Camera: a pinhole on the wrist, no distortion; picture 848 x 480 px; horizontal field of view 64.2 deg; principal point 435.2 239.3 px. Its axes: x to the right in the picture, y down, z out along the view. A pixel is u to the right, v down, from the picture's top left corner.
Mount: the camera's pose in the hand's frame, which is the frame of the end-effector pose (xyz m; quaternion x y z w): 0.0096 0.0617 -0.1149 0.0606 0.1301 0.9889 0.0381
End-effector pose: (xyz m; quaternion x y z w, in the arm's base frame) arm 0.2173 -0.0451 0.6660 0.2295 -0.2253 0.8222 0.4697
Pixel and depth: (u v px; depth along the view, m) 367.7 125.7 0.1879
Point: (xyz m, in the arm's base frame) 0.0810 -0.1039 0.7203
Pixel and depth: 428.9 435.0 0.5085
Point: 0.2109 -0.2599 1.0264
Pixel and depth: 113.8 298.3 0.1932
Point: 0.0963 -0.0389 0.7774
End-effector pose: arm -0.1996 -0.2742 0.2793 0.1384 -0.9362 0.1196 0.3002
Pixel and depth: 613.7 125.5 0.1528
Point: -0.2507 -0.1614 0.2326
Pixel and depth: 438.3 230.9 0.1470
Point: -0.2684 -0.1934 0.2616
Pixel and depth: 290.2 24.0 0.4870
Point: -0.6106 -0.0981 0.1067
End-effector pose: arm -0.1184 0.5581 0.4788 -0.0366 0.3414 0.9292 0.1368
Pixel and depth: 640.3 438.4 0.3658
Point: -0.0714 0.6785 0.7372
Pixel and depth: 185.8 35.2 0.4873
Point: -0.4467 0.5808 0.8553
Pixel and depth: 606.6 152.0 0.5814
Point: -0.1353 0.6134 1.0073
